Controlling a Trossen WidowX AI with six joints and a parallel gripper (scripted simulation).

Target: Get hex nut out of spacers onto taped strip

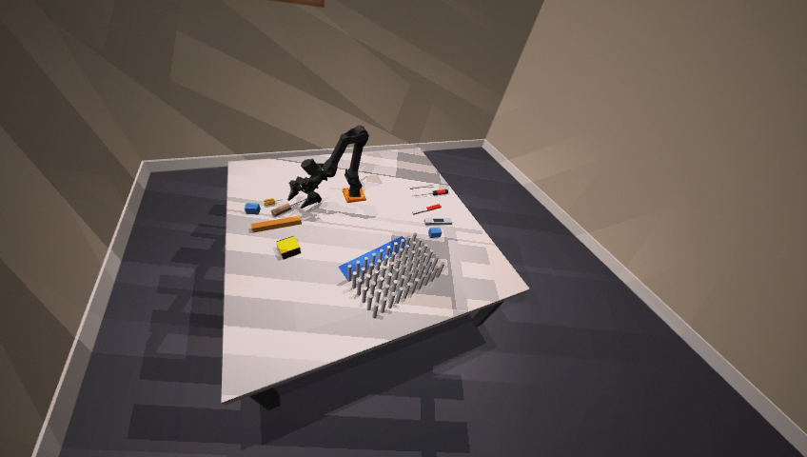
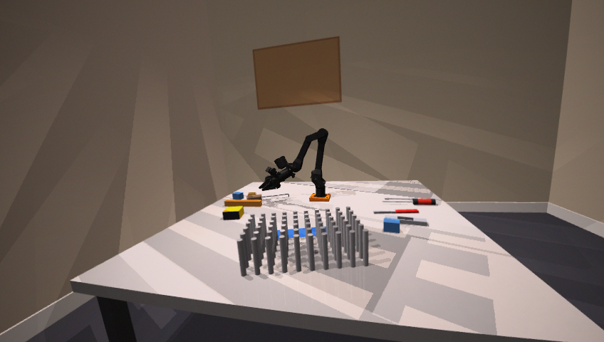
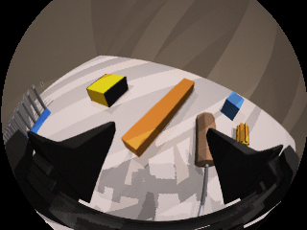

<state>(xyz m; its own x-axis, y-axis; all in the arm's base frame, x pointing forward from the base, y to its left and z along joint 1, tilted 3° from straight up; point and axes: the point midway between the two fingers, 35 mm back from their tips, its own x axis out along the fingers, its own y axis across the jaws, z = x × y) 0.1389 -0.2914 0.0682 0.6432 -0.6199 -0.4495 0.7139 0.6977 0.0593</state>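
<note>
My gripper tip is 8 cm to the left of the orange bar, 7 cm above it and 6 cm short of it. Round my gripper tip: black block (22 cm ahead, 6 cm below, 2 cm to the right); then short orange-handled tool (13 cm to the right, 10 cm behind, 7 cm below); then wooden-handled tool (9 cm behind, 7 cm below, 1 cm to the left).
</note>
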